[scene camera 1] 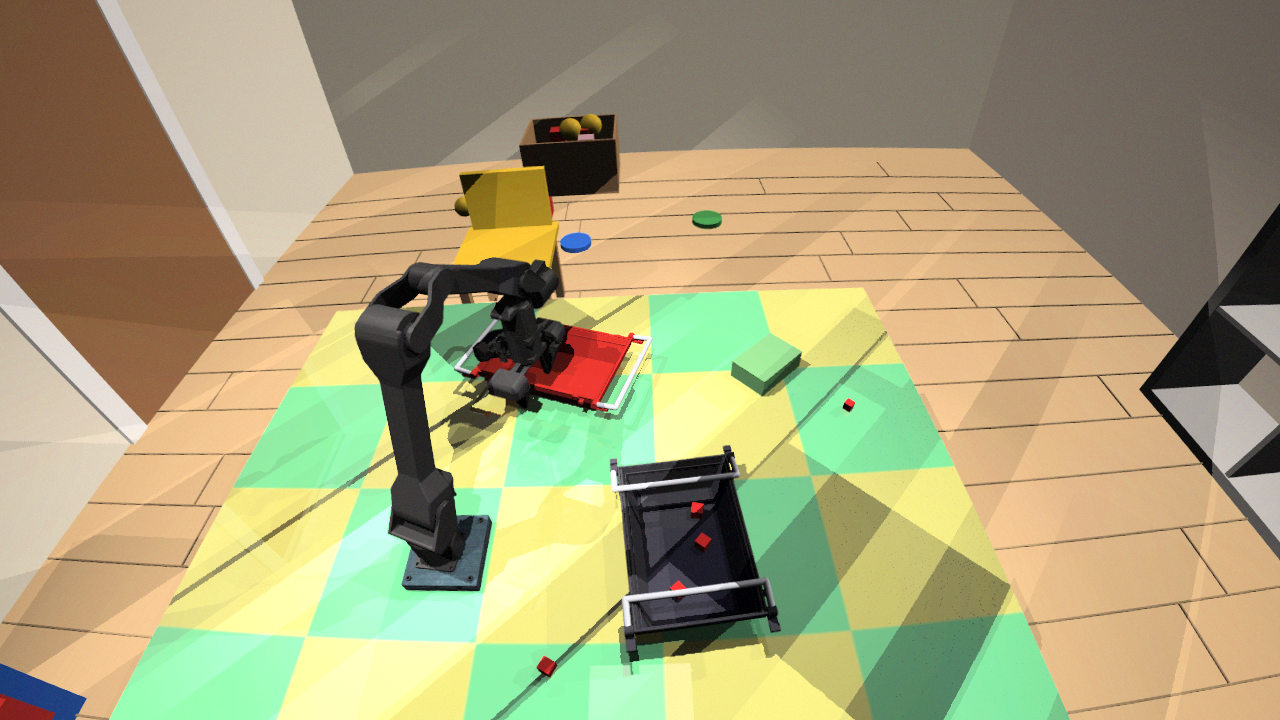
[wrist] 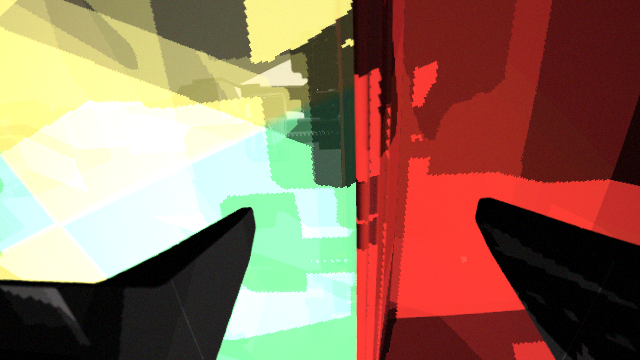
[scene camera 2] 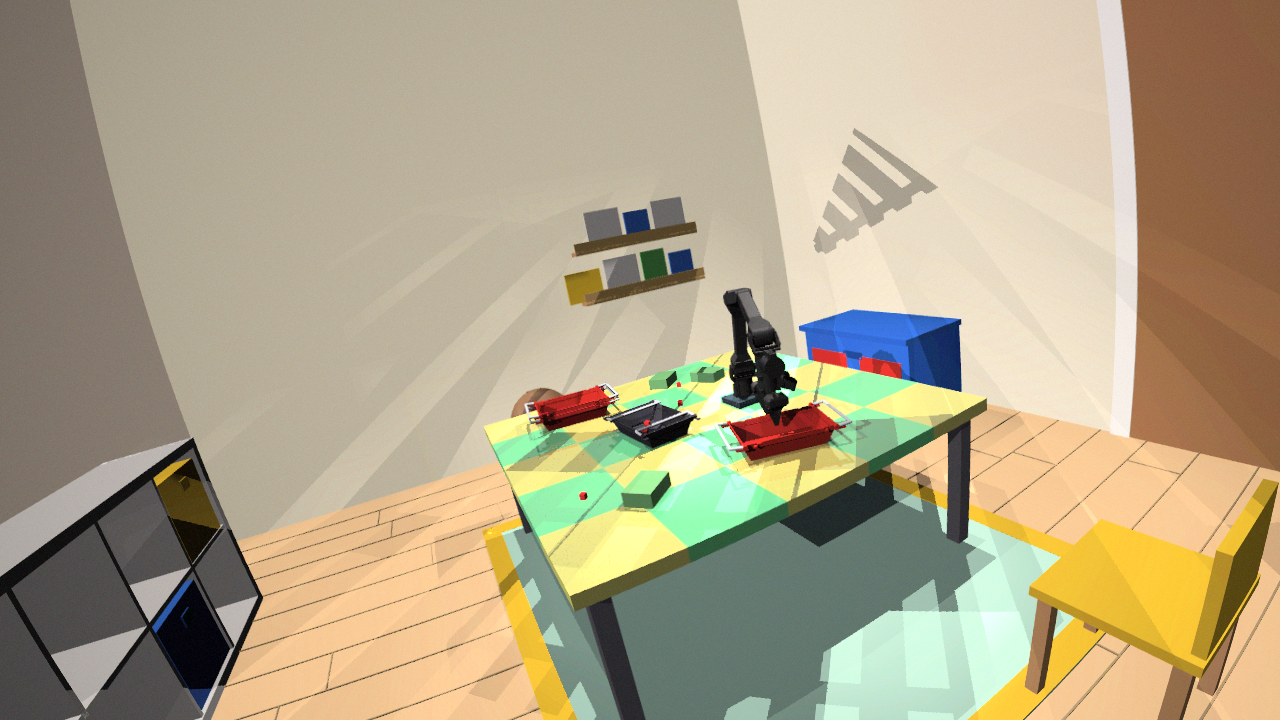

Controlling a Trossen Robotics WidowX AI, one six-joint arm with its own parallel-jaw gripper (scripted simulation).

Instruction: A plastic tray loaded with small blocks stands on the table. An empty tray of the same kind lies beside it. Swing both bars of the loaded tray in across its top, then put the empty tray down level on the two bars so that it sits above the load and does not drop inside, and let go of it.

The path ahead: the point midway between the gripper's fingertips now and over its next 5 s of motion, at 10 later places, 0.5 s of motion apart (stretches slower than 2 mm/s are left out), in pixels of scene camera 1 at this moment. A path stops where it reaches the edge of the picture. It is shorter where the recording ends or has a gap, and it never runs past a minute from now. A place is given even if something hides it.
My gripper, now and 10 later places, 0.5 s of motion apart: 536,389; 538,401; 538,400; 538,399; 531,381; 529,378; 525,355; 520,338; 522,337; 546,343; 574,355
